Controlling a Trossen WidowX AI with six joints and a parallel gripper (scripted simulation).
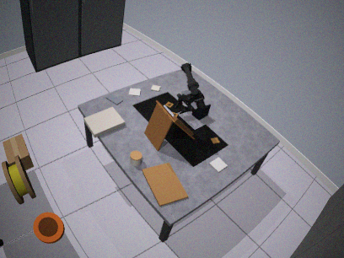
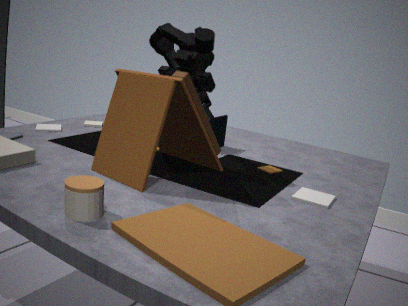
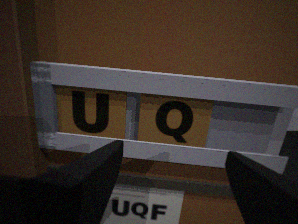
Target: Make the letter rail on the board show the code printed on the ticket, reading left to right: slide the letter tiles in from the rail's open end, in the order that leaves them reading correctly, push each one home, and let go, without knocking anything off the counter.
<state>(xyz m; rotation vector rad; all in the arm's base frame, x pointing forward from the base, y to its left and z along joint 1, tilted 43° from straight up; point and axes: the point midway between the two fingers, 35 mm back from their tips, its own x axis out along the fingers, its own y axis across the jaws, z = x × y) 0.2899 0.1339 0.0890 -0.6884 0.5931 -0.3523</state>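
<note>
Now: gripper tip 20 mm past the white ticket, 20 mm to the right of it and 100 mm above it. The rest, counted from my gripper tip: lidded jar: 420 mm ahead, 100 mm to the left, 170 mm below; flat orange panel: 370 mm ahead, 350 mm to the left, 190 mm below; black mat: 120 mm behind, 30 mm to the right, 200 mm below.
</note>
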